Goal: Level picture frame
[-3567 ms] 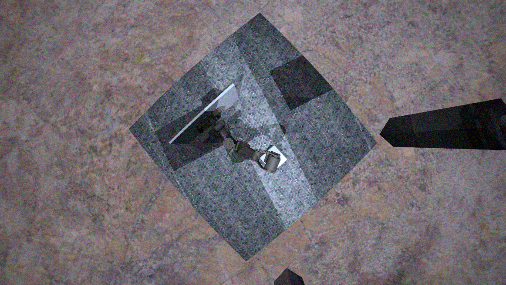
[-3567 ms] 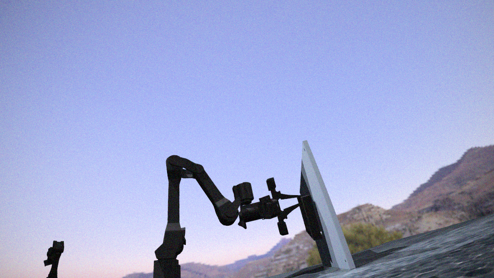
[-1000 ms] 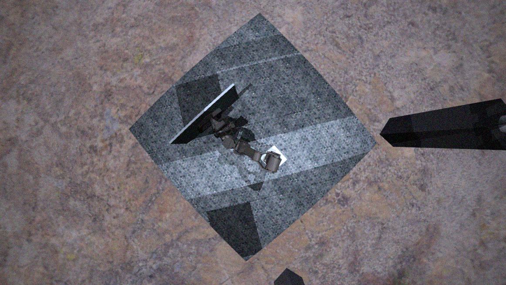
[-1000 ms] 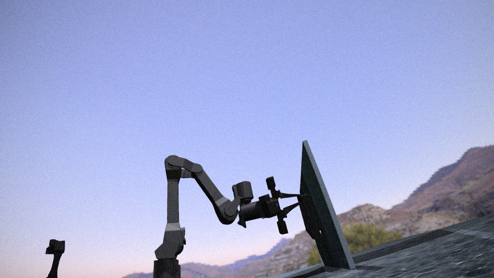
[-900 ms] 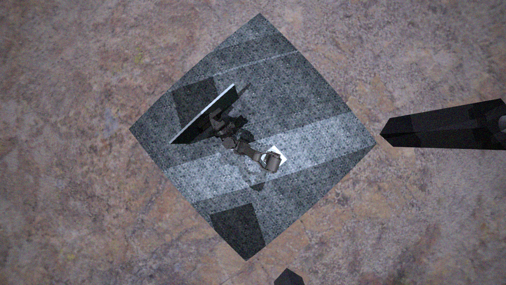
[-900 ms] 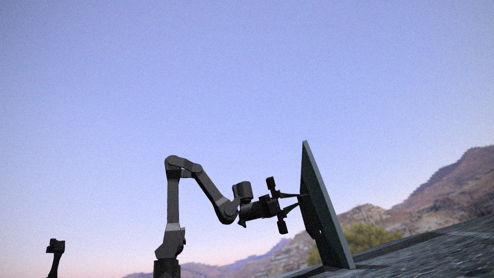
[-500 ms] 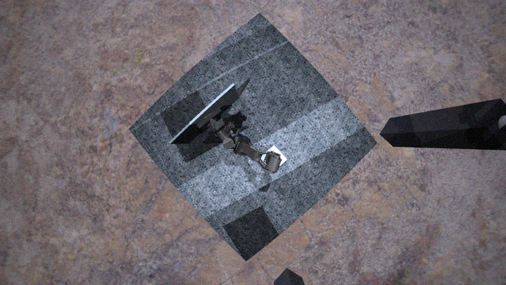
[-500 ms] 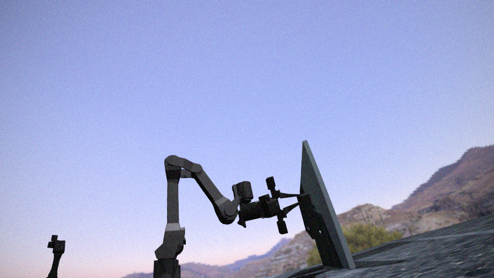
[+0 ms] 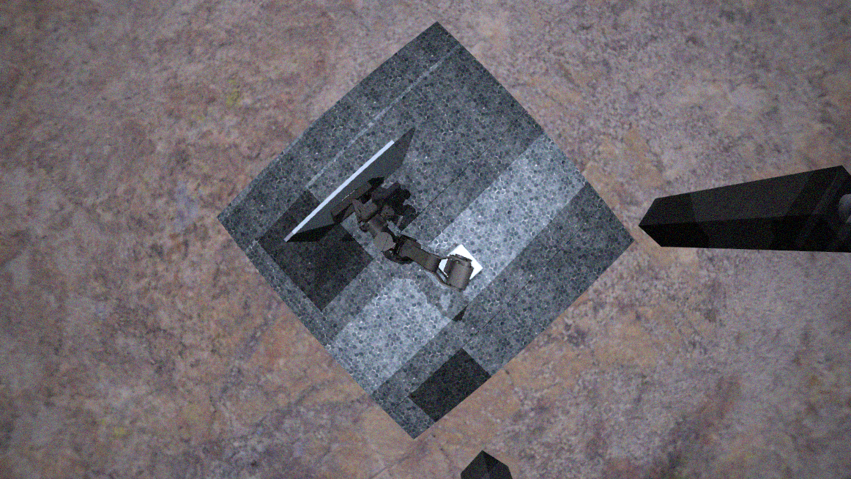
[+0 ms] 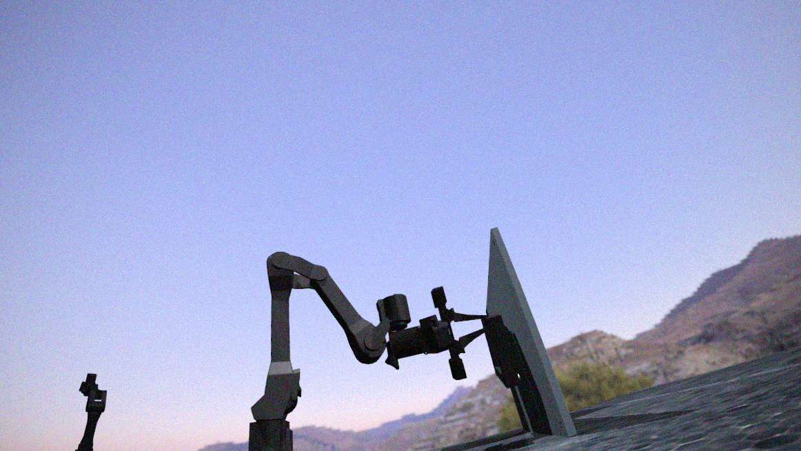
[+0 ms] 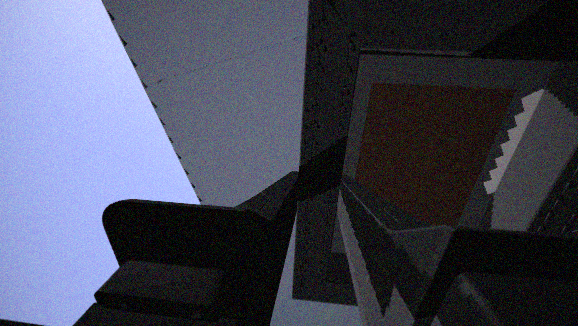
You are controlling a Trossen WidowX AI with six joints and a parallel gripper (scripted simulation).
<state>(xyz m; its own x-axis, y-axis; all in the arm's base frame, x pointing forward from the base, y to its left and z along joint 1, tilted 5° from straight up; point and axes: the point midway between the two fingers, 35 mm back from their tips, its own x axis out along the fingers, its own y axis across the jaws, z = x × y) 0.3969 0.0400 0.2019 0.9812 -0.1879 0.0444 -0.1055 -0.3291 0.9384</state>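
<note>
Right now the picture frame is 10 mm ahead of my gripper tip, 10 mm to the left of it and 50 mm below it. Also, from my gripper tip: wall panel: 30 mm ahead, 70 mm below.
</note>
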